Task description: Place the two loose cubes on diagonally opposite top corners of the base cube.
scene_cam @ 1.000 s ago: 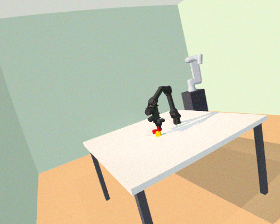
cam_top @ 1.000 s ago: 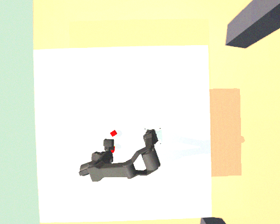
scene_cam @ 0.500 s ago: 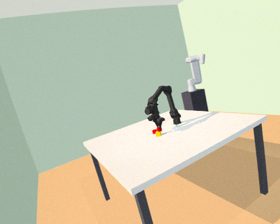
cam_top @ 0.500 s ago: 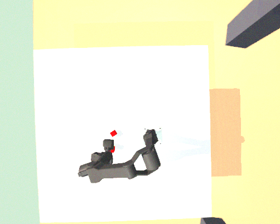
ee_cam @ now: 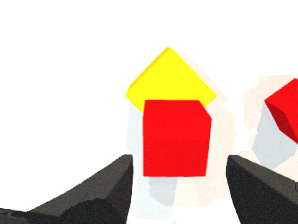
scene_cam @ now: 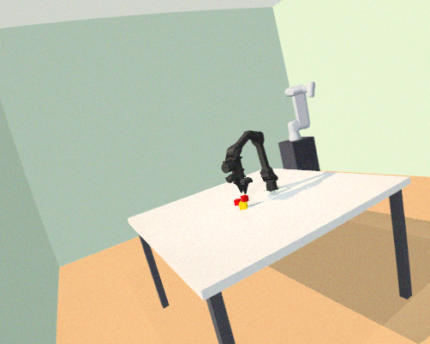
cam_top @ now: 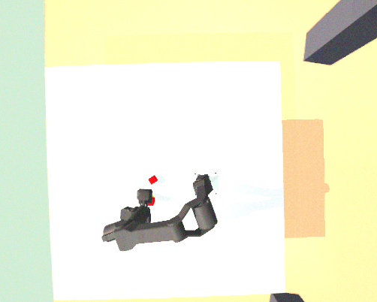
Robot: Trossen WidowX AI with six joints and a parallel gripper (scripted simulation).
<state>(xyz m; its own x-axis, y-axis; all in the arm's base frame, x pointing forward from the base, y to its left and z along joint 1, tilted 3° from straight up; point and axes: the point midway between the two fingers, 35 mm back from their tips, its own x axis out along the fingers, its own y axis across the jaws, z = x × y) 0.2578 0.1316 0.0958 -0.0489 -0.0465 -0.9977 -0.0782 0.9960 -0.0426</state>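
My gripper tip is now 1 cm short of the red cube, 10 cm to the left of it and 7 cm above it. Also, from my gripper tip: yellow base cube: 2 cm ahead, 7 cm below.
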